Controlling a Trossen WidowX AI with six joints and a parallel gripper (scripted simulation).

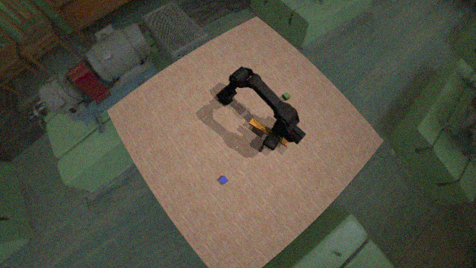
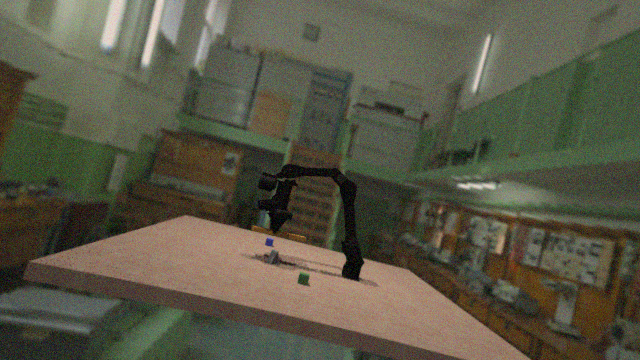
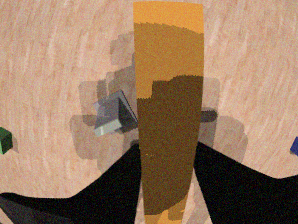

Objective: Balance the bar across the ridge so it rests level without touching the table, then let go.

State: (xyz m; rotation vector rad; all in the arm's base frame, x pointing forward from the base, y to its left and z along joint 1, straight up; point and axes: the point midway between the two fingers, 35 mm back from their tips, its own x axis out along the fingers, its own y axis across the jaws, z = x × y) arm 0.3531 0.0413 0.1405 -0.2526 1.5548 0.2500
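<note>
The orange bar is 30 mm behind my gripper tip and 10 mm to the right of it. Also, from my gripper tip: small green cube (140 mm behind, 260 mm to the left, 90 mm below); then small blue cube (10 mm ahead, 330 mm to the right, 90 mm below).
</note>
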